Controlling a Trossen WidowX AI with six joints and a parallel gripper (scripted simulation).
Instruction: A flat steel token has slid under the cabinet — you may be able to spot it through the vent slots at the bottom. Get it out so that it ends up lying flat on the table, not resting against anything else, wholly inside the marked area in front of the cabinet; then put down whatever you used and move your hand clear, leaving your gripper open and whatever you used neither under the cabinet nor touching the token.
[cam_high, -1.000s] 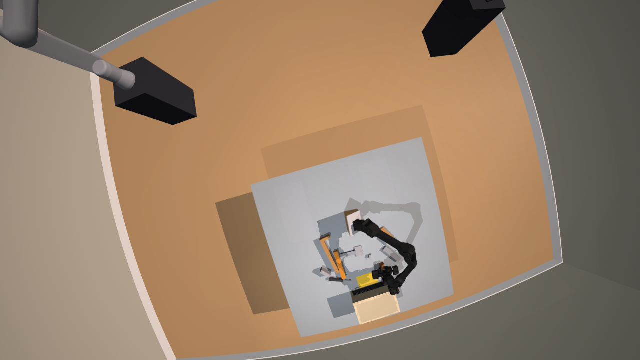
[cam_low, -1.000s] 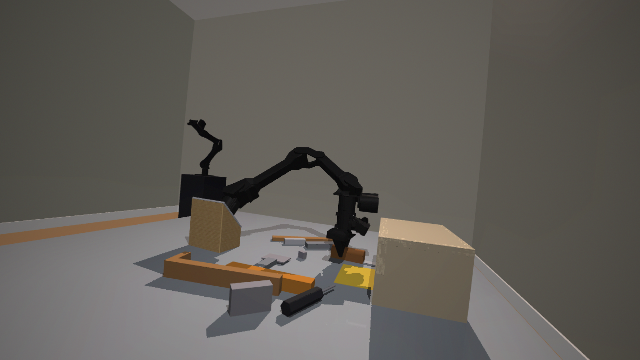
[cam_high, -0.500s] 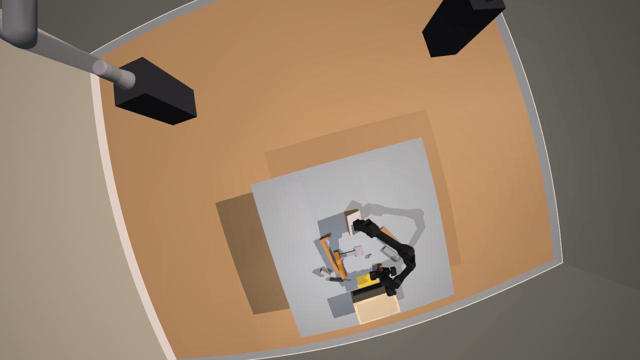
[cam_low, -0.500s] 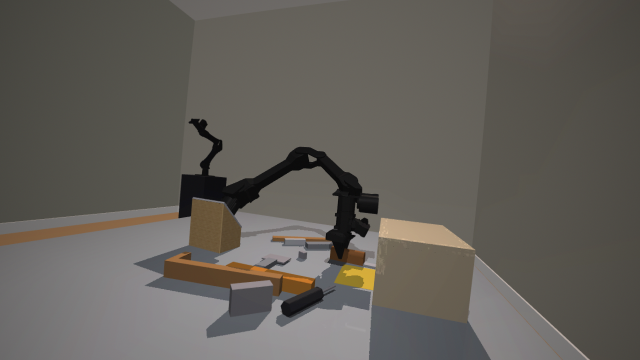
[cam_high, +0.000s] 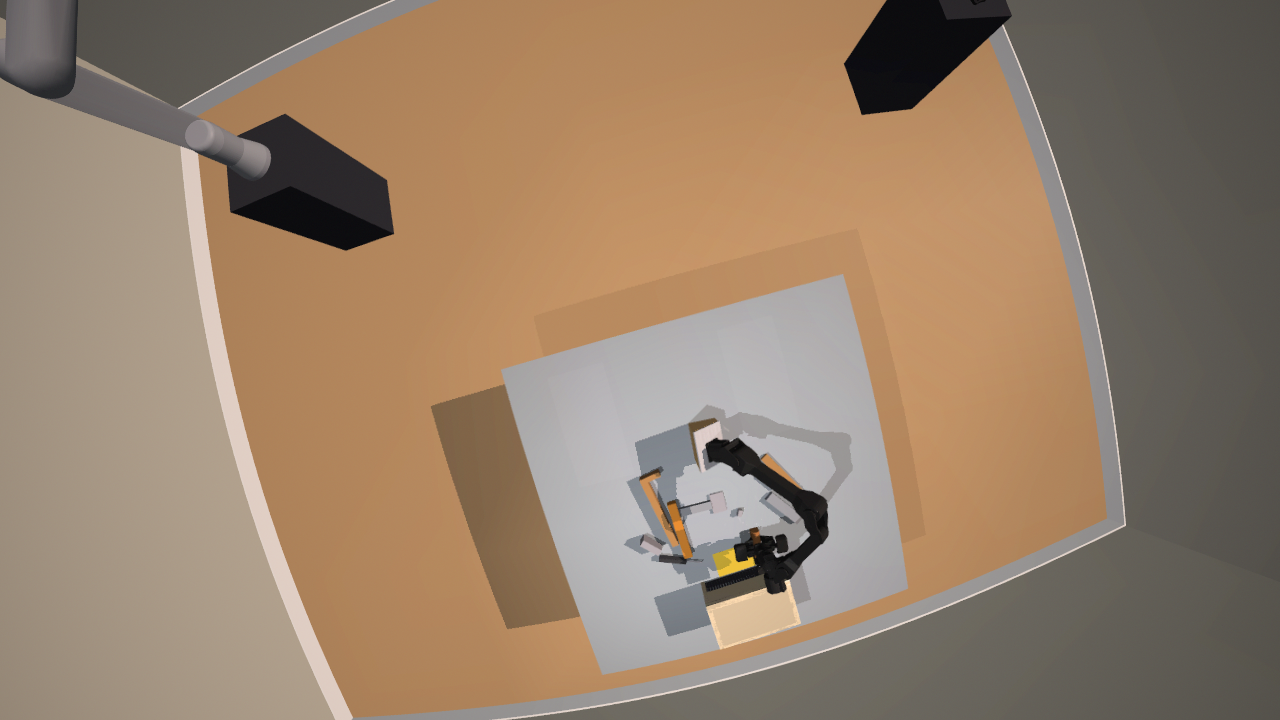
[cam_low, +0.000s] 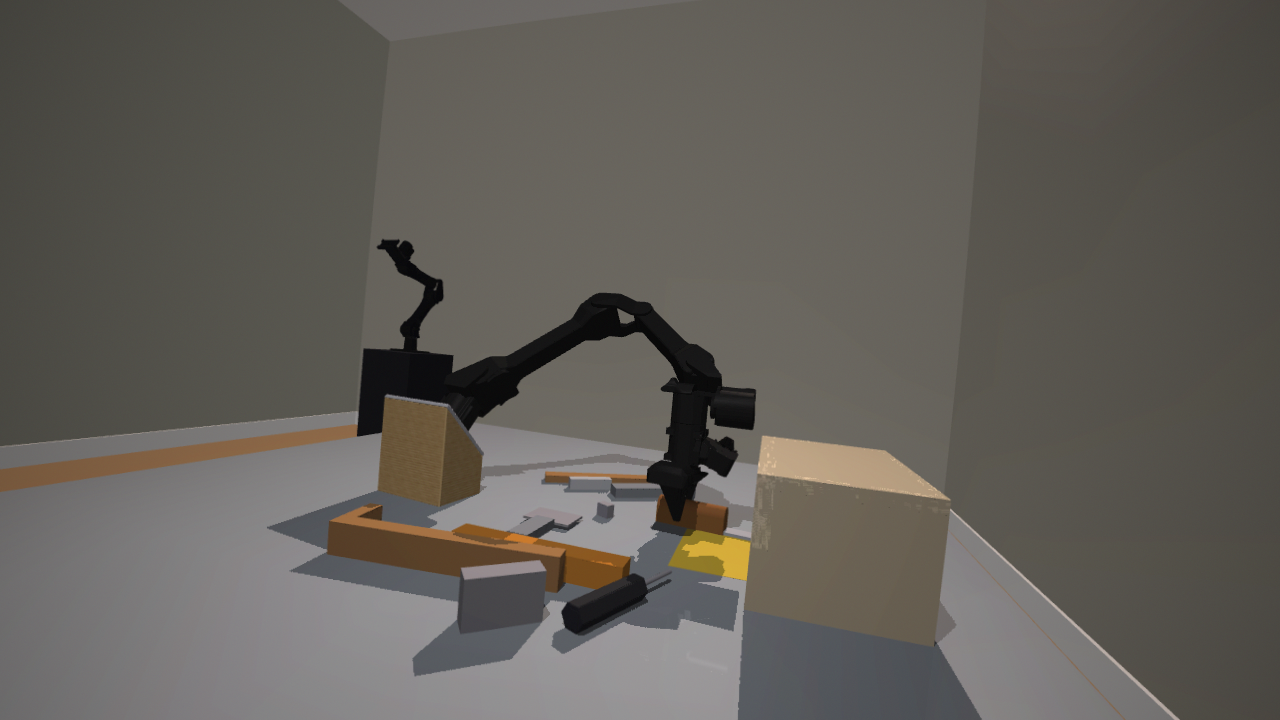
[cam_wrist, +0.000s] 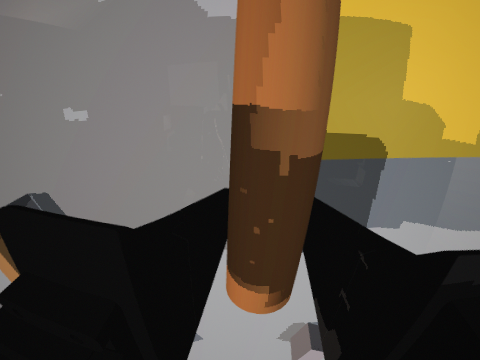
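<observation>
My gripper tip is now 110 mm past the grey cube and 40 mm to the left of it. Round my gripper tip: grey bar 130 mm to the left, 90 mm behind; grey t-shaped piece 170 mm behind, 150 mm to the right; flat grey token 230 mm ahead, 40 mm to the right.
</observation>
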